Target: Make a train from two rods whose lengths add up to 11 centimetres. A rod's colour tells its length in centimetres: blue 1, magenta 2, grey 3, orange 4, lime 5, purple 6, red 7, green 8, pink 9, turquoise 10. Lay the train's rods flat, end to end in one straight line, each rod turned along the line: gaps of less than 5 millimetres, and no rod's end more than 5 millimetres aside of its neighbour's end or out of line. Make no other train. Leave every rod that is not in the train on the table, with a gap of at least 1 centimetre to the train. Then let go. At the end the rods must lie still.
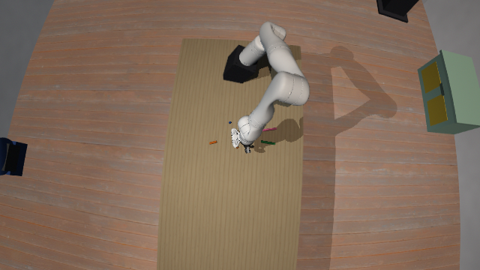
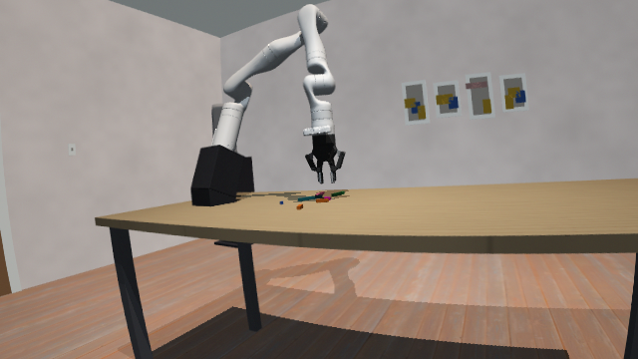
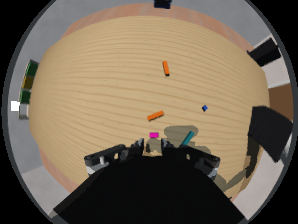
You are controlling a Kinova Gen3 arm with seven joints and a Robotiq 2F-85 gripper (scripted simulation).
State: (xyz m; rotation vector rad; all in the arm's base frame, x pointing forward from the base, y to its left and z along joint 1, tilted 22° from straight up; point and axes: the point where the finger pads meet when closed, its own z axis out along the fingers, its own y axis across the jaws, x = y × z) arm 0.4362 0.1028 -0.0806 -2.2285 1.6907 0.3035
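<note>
Now: the magenta rod 70 mm below my hand. The rest, counted from my hand: turquoise rod (80 mm behind, 70 mm below, 10 mm to the left); then green rod (120 mm to the left, 70 mm below, 30 mm behind); then blue rod (110 mm to the right, 110 mm behind, 70 mm below).
</note>
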